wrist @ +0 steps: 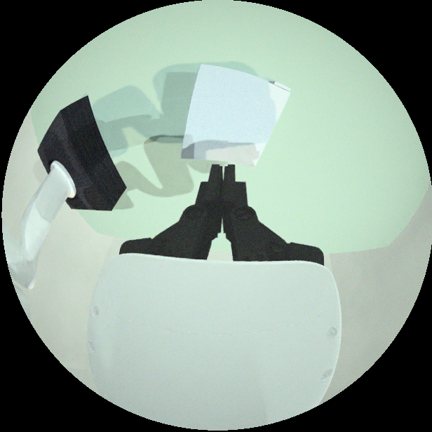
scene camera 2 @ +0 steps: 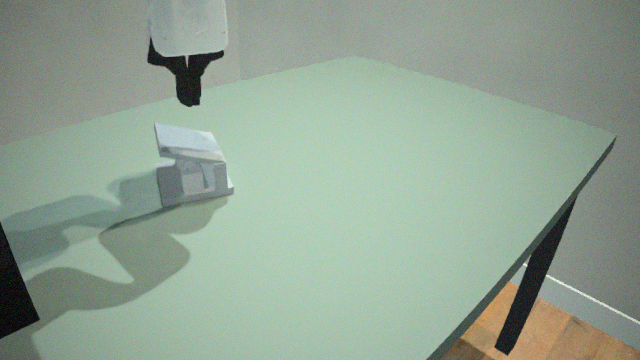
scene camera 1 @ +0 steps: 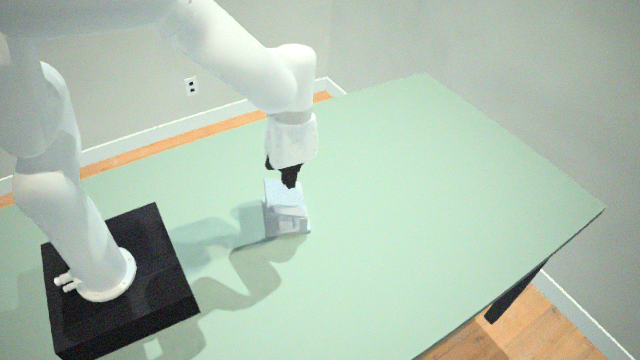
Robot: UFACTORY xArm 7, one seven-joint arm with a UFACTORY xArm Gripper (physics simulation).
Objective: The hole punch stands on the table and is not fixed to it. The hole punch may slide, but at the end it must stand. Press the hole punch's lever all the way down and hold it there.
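Observation:
The hole punch stands upright on the green table. Its pale blue lever is tilted up, with a gap between its raised edge and the base in the scene camera 2 view. My gripper is shut with nothing between its fingers and points down. In the scene camera 2 view its tips hang above the lever, apart from it. In the wrist view the lever hides most of the base.
The arm's black base block stands on the table to the left of the hole punch. The arm's shadow falls around the hole punch. A grey wall with a socket stands behind the table.

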